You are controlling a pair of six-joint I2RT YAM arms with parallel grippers.
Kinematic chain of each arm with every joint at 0, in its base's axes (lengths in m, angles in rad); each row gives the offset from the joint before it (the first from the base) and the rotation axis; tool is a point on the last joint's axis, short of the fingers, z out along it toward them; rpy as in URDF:
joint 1: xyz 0 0 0.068 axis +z
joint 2: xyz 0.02 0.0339 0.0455 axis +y
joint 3: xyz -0.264 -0.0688 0 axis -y
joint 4: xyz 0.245 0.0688 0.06 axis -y
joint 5: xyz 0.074 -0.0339 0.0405 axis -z
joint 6: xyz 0.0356 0 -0.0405 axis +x
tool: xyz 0 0 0 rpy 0 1.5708 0
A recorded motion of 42 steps. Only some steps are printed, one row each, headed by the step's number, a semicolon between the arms.
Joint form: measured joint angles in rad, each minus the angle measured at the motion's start. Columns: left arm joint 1, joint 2, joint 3, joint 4, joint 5, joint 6; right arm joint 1, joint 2, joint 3, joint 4, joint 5, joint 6.
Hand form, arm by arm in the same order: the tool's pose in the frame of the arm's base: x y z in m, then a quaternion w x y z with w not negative. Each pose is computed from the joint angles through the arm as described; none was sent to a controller.
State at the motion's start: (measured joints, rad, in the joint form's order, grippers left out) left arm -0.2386 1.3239 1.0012 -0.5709 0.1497 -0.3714; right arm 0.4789 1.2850 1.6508 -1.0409 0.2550 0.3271
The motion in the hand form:
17: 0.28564 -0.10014 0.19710 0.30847 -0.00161 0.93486 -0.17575; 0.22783 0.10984 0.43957 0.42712 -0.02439 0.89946 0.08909
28: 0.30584 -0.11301 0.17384 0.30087 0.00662 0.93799 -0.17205; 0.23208 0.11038 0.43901 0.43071 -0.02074 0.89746 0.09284
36: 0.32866 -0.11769 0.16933 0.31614 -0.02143 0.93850 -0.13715; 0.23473 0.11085 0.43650 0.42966 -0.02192 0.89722 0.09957
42: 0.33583 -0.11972 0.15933 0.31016 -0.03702 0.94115 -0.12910; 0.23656 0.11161 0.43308 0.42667 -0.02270 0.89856 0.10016
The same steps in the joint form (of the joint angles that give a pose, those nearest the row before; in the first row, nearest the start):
17: -0.0835 0.1636 -0.1488 0.3517 -0.0214 -0.0023; -0.0031 0.0462 0.0206 0.0183 -0.0649 0.0038
28: -0.1022 0.2983 -0.1133 0.4337 -0.0294 0.0008; -0.0095 0.0542 0.0195 0.0381 -0.0706 0.0069
36: -0.1023 0.3891 -0.0328 0.4478 -0.1202 -0.0259; -0.0149 0.0561 0.0080 0.0549 -0.0877 0.0069
42: -0.1030 0.4379 -0.0141 0.4600 -0.1411 -0.0519; -0.0160 0.0580 -0.0042 0.0633 -0.0923 0.0069

